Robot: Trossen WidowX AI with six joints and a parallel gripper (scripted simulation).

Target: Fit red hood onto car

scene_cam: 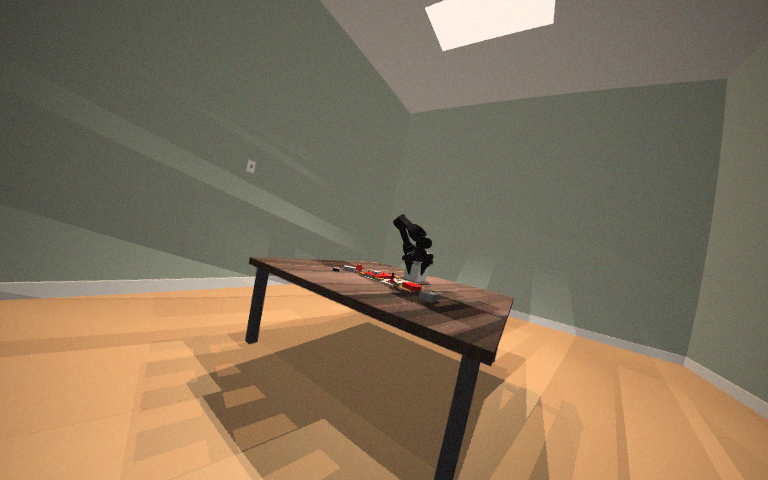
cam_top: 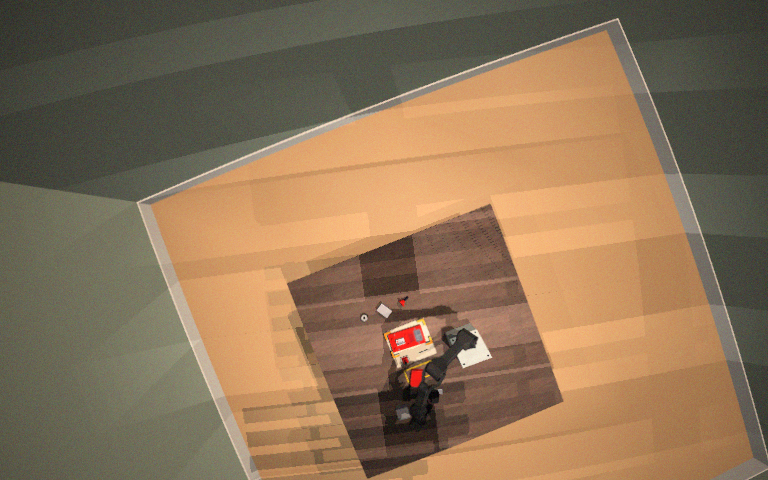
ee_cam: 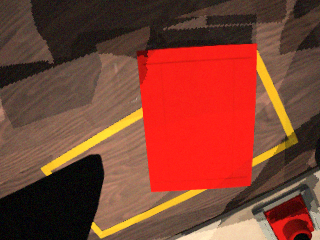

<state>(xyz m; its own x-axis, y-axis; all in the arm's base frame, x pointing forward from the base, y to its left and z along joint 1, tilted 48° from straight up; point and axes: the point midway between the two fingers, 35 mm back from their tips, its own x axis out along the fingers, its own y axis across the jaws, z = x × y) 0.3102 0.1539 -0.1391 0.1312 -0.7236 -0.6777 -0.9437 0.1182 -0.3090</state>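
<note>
My gripper tip is 10 mm to the left of the red hood and 70 mm above it. From my gripper tip the other things lie so: jig 230 mm to the right, 70 mm below.
</note>
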